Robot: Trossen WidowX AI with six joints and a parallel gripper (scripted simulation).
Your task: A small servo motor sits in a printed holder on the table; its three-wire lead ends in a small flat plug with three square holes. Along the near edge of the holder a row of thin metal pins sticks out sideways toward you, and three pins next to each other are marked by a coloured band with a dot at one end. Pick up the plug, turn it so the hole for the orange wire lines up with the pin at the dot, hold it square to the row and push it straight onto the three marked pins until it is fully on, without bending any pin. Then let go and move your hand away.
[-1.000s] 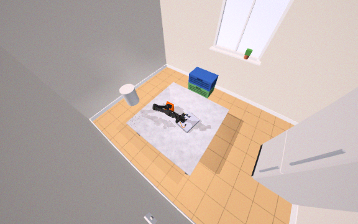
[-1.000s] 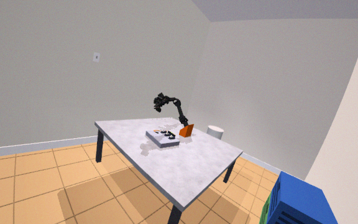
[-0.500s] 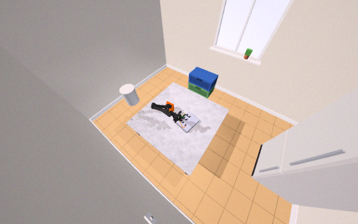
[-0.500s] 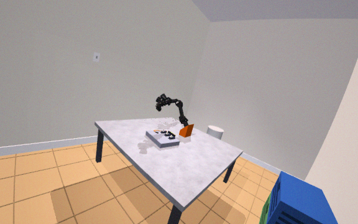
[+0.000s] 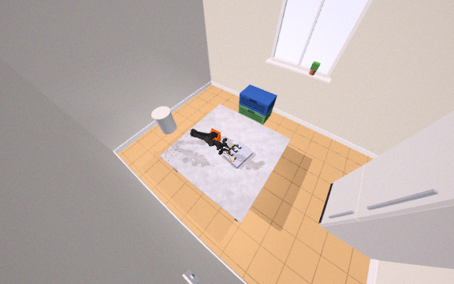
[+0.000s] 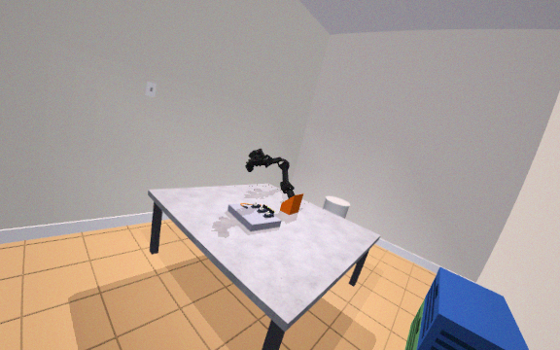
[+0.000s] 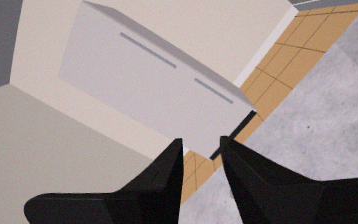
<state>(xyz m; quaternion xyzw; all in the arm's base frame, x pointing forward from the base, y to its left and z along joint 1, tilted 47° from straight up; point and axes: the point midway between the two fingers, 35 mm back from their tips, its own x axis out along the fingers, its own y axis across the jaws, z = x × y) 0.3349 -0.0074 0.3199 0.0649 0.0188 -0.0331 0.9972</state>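
My gripper tip is now 90 mm past the green band, 210 mm to the right of it and 280 mm above it. Round my gripper tip: holder 70 mm ahead, 170 mm to the left, 330 mm below; then green board 80 mm behind, 210 mm to the left, 310 mm below.
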